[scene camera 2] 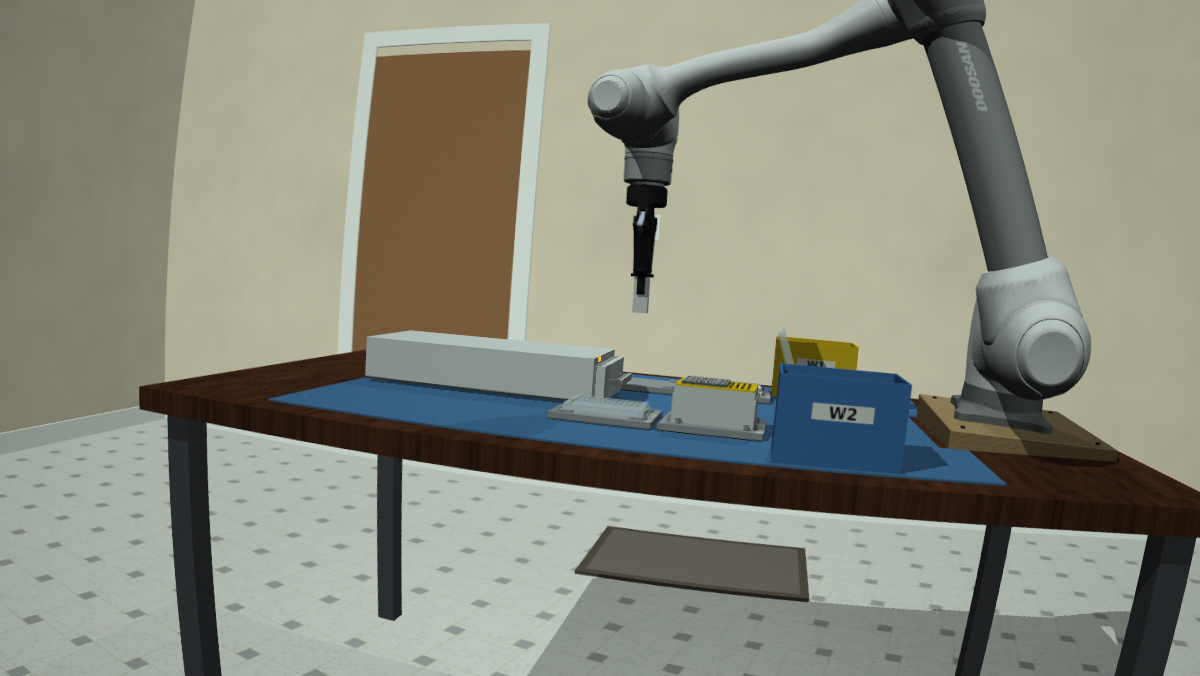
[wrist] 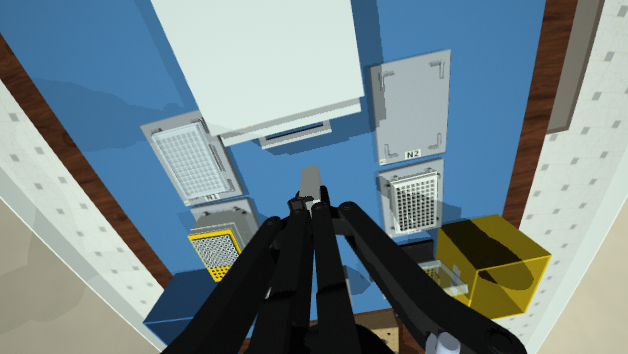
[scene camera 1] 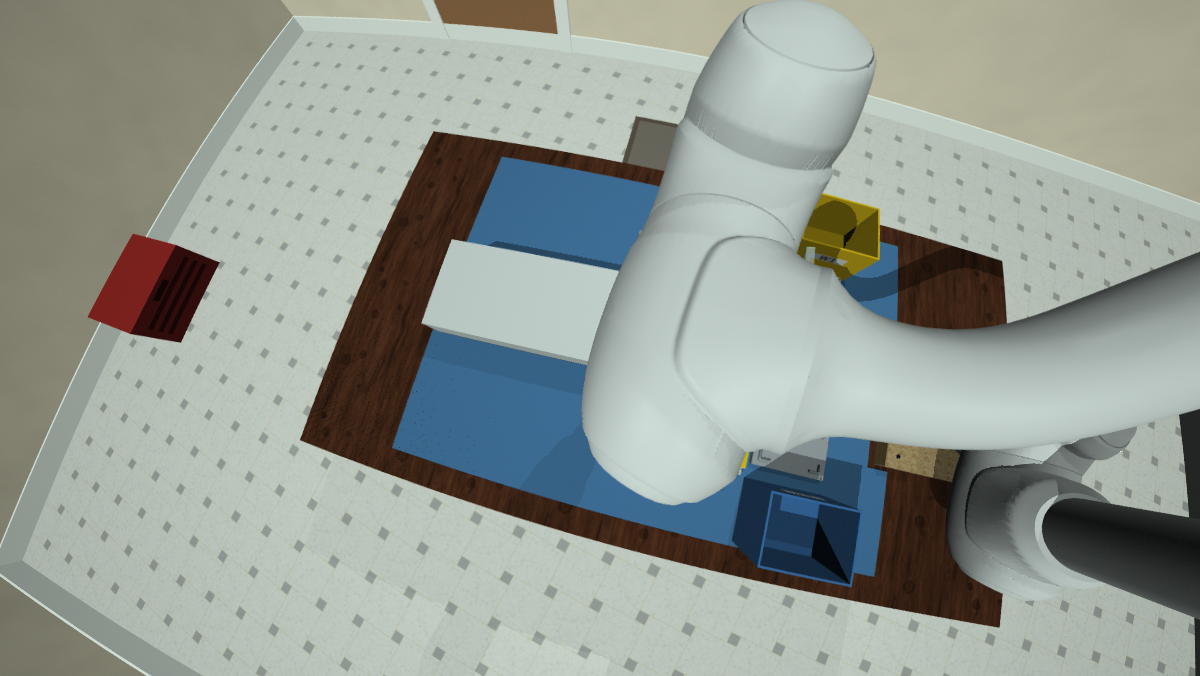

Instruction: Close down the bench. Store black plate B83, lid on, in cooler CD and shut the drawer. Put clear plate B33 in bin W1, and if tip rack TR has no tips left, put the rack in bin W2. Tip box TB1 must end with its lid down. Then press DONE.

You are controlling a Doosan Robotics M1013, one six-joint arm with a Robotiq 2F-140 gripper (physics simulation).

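Places are measured from the arm's base along level axes (x ahead, y left, z up), in metres.
Where they show: gripper, fingertip midpoint: (scene camera 2: 640, 312) (wrist: 313, 178); arm's base, link origin: (scene camera 2: 998, 417).
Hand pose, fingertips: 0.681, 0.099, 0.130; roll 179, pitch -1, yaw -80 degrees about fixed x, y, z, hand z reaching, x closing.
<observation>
Each offset is from my fingertips to the top centre of the thing, as dx, dy, dz. "*": to the spot under its first point.
My gripper (scene camera 2: 640, 300) (wrist: 313, 178) is shut and empty, high above the mat in front of the cooler; the arm hides it in scene camera 1. The white cooler (scene camera 1: 520, 298) (scene camera 2: 478, 365) (wrist: 270, 60) has its drawer front and handle {* +0.015, +0.022, -0.118} (wrist: 296, 135) close against the body. A clear plate {-0.032, +0.211, -0.136} (scene camera 2: 606, 408) (wrist: 192, 160) sits on nest N1. A white rack with dark holes {-0.139, -0.198, -0.137} (wrist: 415, 202) sits beside N2. A yellow-topped grey box {-0.202, +0.179, -0.086} (scene camera 2: 715, 407) (wrist: 217, 252) holds tips in part of its top. A clear lid {-0.250, -0.190, -0.009} (scene camera 2: 786, 345) (wrist: 452, 280) stands raised beside bin W1. The black plate and DONE do not show.
Yellow bin W1 {-0.288, -0.356, -0.043} (scene camera 1: 864, 243) (wrist: 522, 245) stands beyond the raised lid. Blue bin W2 {-0.405, +0.277, -0.043} (scene camera 1: 747, 512) (scene camera 2: 839, 445) (wrist: 182, 295) stands beside the yellow-topped box. Flat nest N2 {+0.037, -0.167, -0.146} (wrist: 412, 110) holds no plate. The arm covers much of the bench in scene camera 1.
</observation>
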